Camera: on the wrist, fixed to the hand. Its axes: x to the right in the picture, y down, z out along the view.
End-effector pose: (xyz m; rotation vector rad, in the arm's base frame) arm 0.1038 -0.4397 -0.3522 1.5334 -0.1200 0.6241
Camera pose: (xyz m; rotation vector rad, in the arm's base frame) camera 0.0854 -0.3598 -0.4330 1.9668 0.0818 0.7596
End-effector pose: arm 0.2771 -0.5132 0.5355 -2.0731 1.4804 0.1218
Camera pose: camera 0.3074 -0.5187 0.6465 -1.6916 1.4051 -0.2827
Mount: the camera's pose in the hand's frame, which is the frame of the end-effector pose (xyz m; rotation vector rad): -0.0277 -0.0704 -0.0868 0.4789 0.0759 0.0167
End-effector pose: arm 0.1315 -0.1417 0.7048 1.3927 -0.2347 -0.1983
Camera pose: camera 0.1291 -0.0637 0.6202 1.8687 -0.2398 -0.0758
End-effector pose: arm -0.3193 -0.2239 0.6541 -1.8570 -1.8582 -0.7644
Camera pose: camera -0.3967 -0.2978 0.6966 -1.5135 -1.7810 -0.3350
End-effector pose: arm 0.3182 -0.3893 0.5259 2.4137 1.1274 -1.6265
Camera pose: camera 0.3420 -0.3184 0.6135 -2.1884 -0.6237 1.5866
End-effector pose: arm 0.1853 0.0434 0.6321 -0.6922 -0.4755 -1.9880
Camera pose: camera 0.1106 0.0447 0.5445 -0.3177 -0.8583 -1.7807
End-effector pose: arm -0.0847 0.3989 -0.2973 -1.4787 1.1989 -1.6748
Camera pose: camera -0.1545 0.4730 -0.2435 -1.1134 0.7666 -1.8570
